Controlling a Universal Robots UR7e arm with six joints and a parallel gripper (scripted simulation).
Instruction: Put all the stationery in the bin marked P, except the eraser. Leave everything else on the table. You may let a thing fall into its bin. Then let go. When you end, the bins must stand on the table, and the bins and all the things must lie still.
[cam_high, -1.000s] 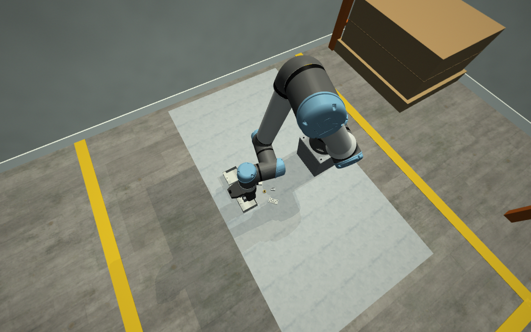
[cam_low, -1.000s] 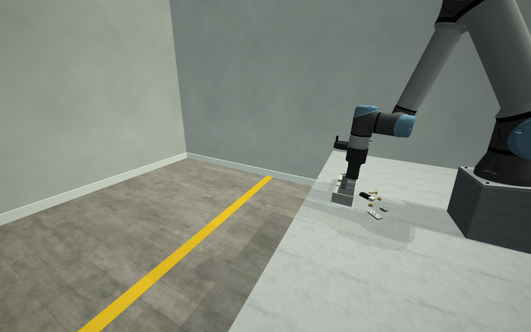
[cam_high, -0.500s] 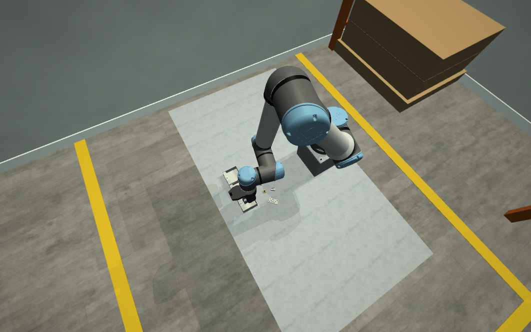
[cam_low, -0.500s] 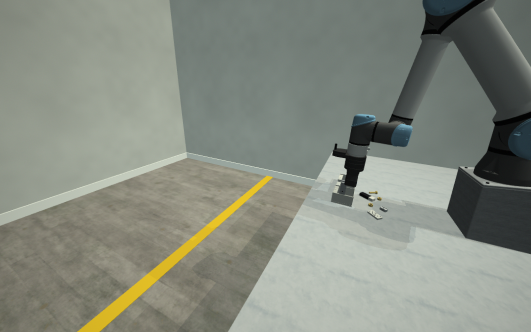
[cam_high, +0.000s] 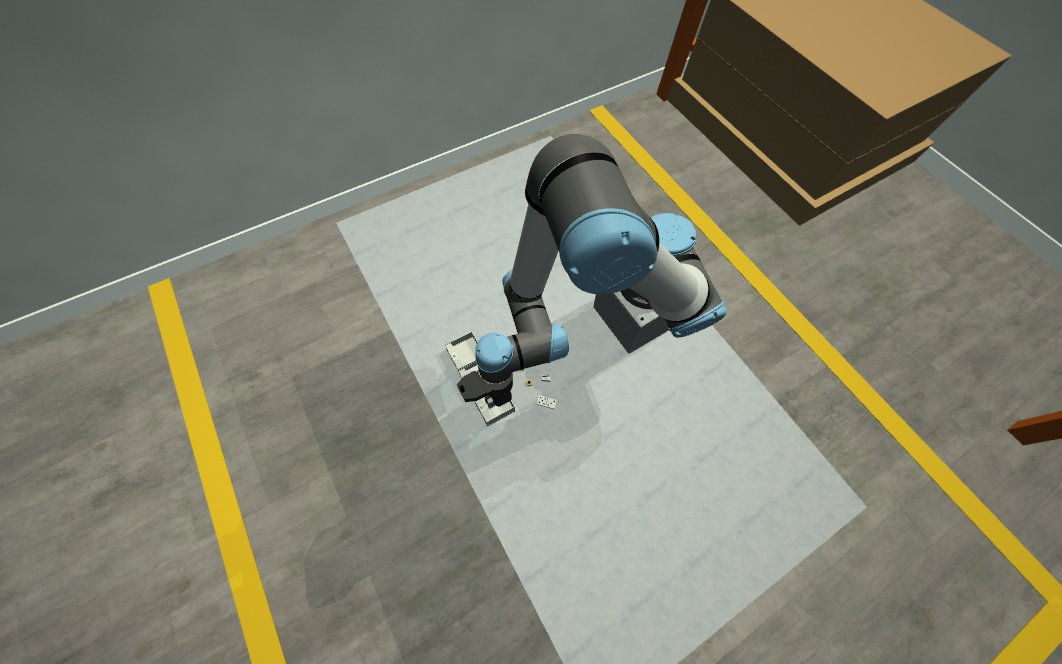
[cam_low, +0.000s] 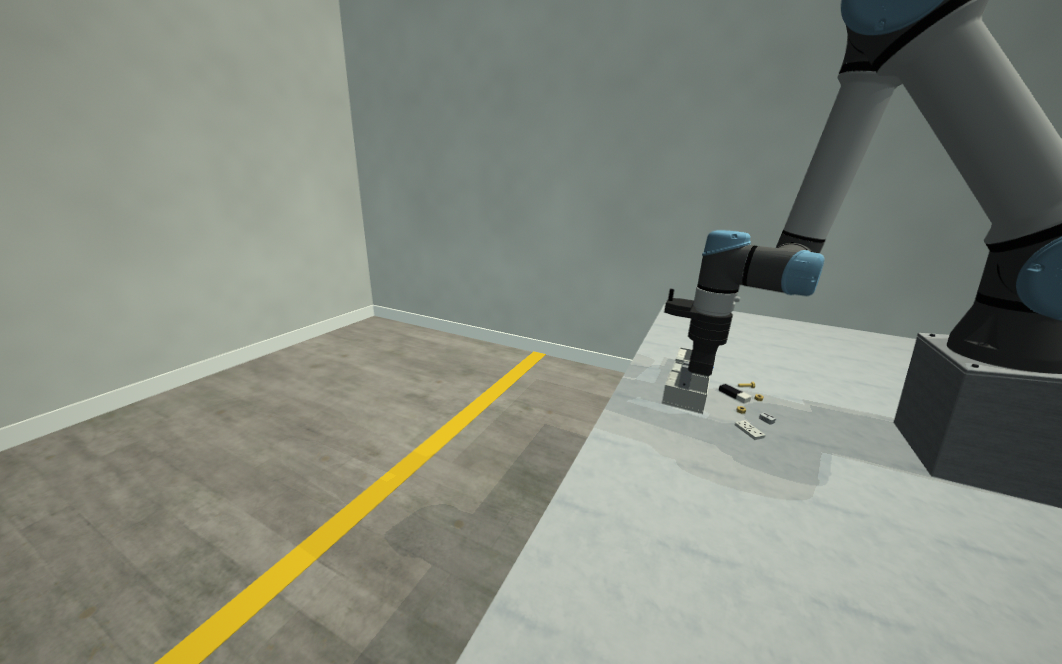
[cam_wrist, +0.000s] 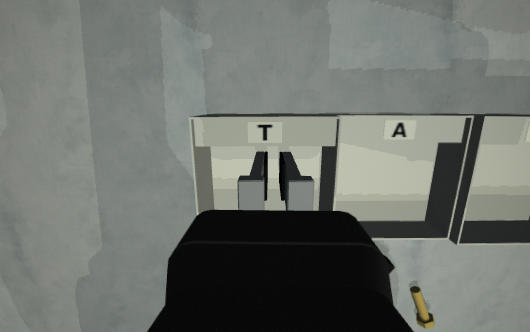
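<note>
The grey pencil sharpener is 16 cm behind my hand, 2 cm to the right of it and 3 cm below it. The rest, counted from my hand: black-and-white eraser 10 cm behind, 8 cm to the right, 3 cm below; then white domino 14 cm behind, 4 cm to the left, 3 cm below; then bin 1 cm ahead, 8 cm to the right, 1 cm below.
</note>
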